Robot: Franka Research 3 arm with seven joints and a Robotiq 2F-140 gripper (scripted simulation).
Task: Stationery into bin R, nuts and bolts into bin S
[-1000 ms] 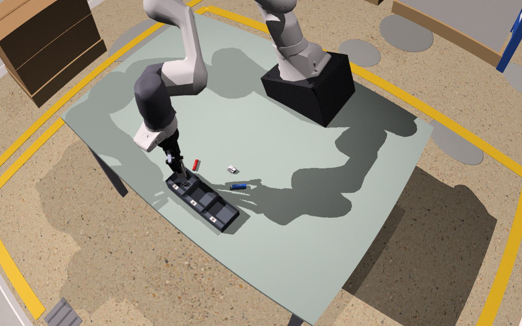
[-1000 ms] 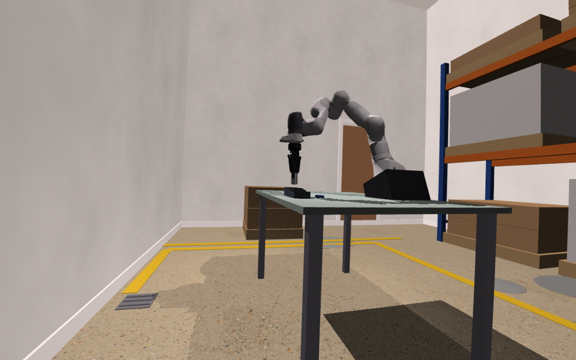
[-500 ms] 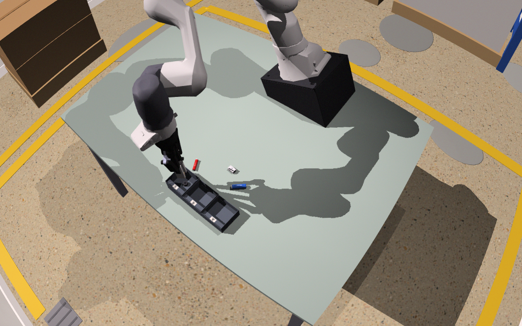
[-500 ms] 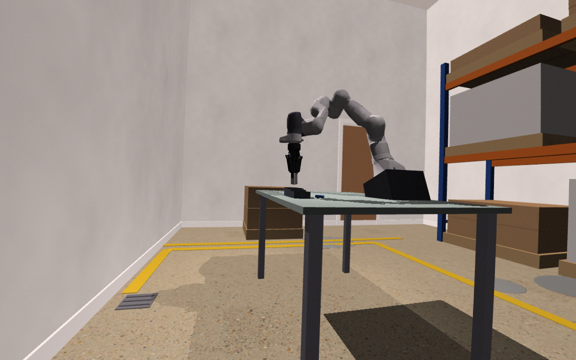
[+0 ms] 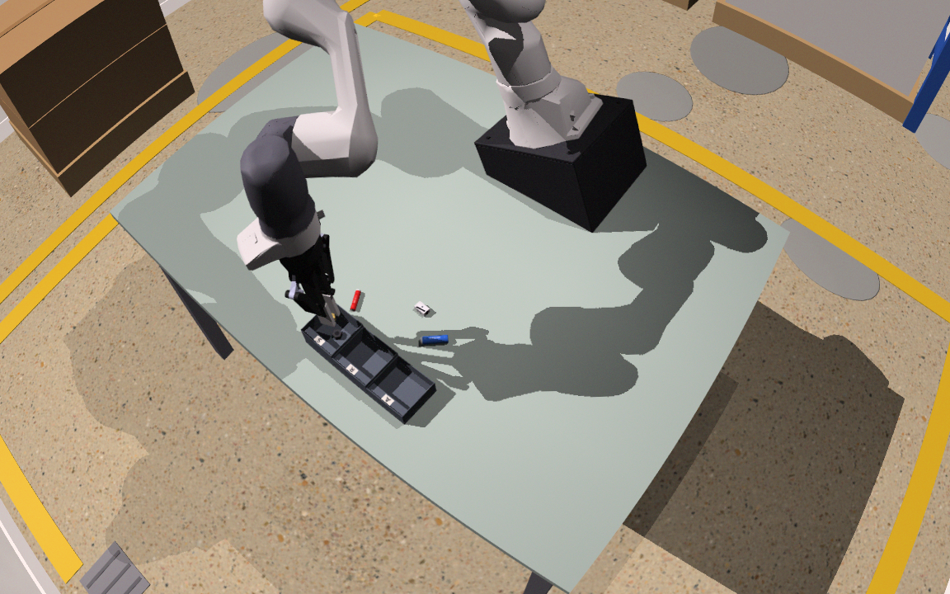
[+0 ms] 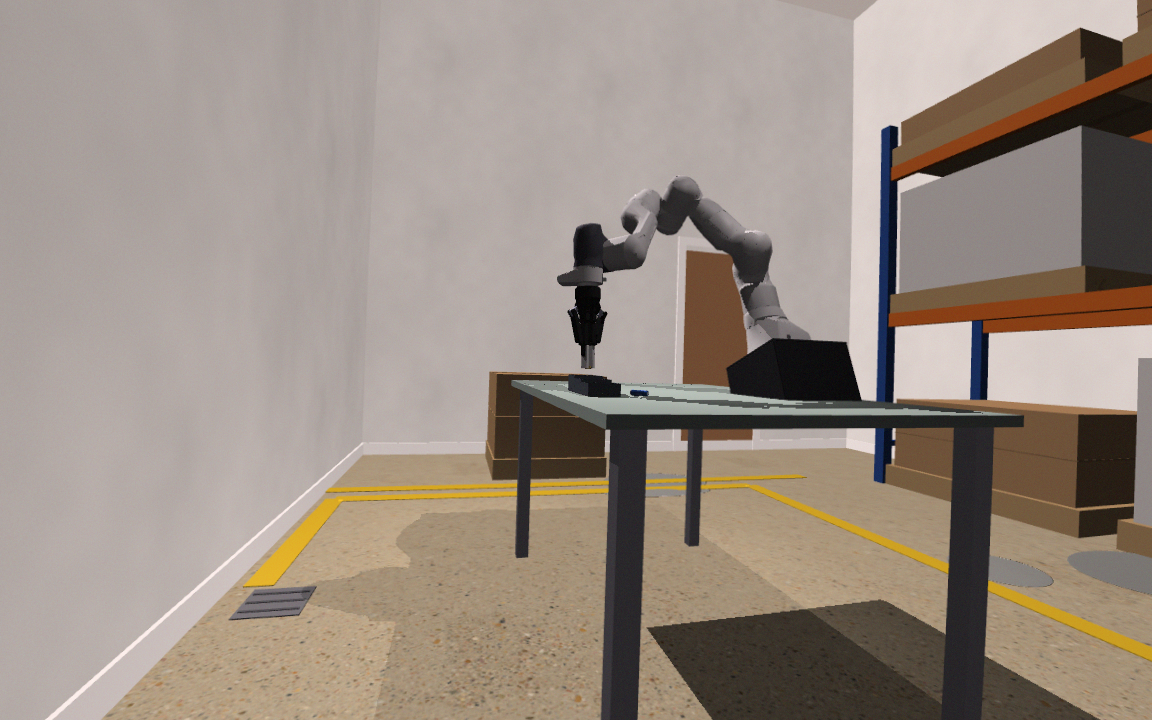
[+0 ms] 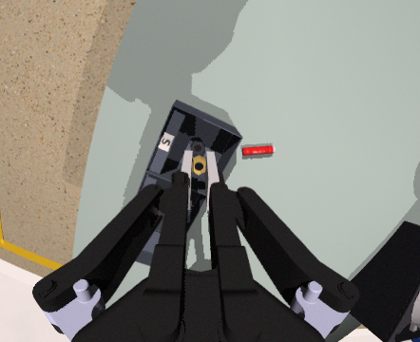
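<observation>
Right now the brass nut is 30 mm below my hand. The rest, counted from my hand: red cylinder 80 mm behind, 30 mm to the right, 100 mm below; small white block 140 mm behind, 90 mm to the left, 90 mm below; blue cylinder 110 mm behind, 150 mm to the left, 90 mm below.
</observation>
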